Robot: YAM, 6 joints.
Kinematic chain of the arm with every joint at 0, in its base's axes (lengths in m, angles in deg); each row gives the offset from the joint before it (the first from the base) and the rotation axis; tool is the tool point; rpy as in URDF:
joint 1: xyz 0 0 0.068 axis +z
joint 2: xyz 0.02 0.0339 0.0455 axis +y
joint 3: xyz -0.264 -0.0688 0 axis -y
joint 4: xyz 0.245 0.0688 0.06 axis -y
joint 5: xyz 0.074 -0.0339 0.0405 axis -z
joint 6: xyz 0.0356 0 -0.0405 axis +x
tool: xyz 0 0 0 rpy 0 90 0
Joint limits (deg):
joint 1: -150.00..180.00
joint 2: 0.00..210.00
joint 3: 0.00..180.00
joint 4: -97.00..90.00
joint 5: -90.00..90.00
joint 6: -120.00..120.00
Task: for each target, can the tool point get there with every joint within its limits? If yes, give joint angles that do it. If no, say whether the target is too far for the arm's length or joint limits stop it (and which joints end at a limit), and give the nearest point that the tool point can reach.
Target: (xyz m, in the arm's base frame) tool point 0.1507 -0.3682 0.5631
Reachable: yes | joints 109.36 44.85 155.64 36.65 34.34 63.11
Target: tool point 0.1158 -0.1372 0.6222
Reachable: yes | joints -50.24 73.76 96.50 51.03 -2.10 57.70
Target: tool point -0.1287 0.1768 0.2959
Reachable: yes | joints 119.48 57.94 46.34 -19.20 -44.72 -15.70
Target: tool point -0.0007 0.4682 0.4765
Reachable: yes | joints -91.07 30.76 166.16 -21.02 15.40 33.71
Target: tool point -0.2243 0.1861 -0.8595
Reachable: no: too far | nearest point -0.2055 0.1705 -0.3799 | short by 0.480 m
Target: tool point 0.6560 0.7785 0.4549
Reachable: no: too far | nearest point 0.3945 0.4681 0.3161 | short by 0.429 m
